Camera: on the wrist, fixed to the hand. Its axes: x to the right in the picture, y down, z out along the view.
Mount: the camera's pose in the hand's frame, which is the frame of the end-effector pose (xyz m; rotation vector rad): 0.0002 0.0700 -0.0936 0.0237 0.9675 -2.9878
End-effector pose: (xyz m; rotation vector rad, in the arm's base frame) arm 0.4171 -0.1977 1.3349 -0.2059 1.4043 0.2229
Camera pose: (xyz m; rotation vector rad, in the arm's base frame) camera 0.3090 -0.1560 1.3195 1.8855 -0.4236 2.2174
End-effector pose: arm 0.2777 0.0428 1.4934 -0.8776 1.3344 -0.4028
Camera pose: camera 0.1736 0.0570 1.4423 1.3082 0.4235 1.9980
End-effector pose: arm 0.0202 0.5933 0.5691 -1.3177 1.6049 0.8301
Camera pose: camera -0.0679 0.5246 0.6036 -2.0822 -1.0693 -1.7037
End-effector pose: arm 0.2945 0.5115 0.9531 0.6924 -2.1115 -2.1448
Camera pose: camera 0.3080 0.4192 1.0236 -2.1357 -0.5333 -0.1200
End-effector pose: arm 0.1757 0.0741 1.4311 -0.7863 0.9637 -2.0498
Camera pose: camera 0.1291 0.0771 1.3240 0.2264 0.3858 0.9265
